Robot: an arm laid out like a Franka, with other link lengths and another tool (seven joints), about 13 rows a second.
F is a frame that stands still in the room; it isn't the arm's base.
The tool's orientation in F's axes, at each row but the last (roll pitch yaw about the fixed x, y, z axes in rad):
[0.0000, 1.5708, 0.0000]
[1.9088, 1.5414, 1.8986]
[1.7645, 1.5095, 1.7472]
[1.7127, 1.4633, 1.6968]
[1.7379, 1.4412, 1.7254]
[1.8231, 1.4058, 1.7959]
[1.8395, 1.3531, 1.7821]
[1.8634, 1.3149, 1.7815]
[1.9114, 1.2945, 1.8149]
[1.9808, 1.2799, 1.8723]
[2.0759, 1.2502, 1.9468]
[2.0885, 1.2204, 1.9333]
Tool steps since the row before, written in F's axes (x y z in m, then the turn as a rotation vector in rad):
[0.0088, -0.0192, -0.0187, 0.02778, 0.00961, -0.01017]
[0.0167, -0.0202, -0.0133, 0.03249, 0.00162, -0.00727]
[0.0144, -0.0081, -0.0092, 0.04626, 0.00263, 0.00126]
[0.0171, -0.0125, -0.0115, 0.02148, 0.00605, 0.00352]
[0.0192, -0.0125, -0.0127, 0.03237, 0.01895, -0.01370]
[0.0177, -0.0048, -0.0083, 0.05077, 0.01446, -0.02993]
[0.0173, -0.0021, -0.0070, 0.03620, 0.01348, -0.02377]
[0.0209, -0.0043, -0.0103, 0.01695, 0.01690, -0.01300]
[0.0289, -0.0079, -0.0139, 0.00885, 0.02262, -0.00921]
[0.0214, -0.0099, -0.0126, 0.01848, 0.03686, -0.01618]
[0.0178, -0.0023, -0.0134, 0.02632, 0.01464, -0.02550]
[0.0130, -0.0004, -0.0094, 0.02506, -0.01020, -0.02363]
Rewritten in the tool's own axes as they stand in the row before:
[0.0187, -0.0192, 0.0088, 0.01017, 0.00961, 0.02778]
[0.0126, -0.0204, 0.0170, 0.00700, 0.00175, 0.03254]
[0.0085, -0.0084, 0.0146, -0.00160, 0.00352, 0.04619]
[0.0099, -0.0134, 0.0175, -0.00315, 0.00675, 0.02133]
[0.0106, -0.0138, 0.0196, 0.01536, 0.01749, 0.03244]
[0.0068, -0.0055, 0.0181, 0.02998, 0.01104, 0.05159]
[0.0056, -0.0024, 0.0178, 0.02442, 0.01046, 0.03677]
[0.0078, -0.0048, 0.0219, 0.01586, 0.01467, 0.01658]
[0.0094, -0.0081, 0.0306, 0.01426, 0.02029, 0.00772]
[0.0075, -0.0102, 0.0235, 0.02402, 0.03324, 0.01673]
[0.0100, -0.0033, 0.0198, 0.02545, 0.01070, 0.02820]
[0.0071, -0.0009, 0.0144, 0.01587, -0.01228, 0.02980]

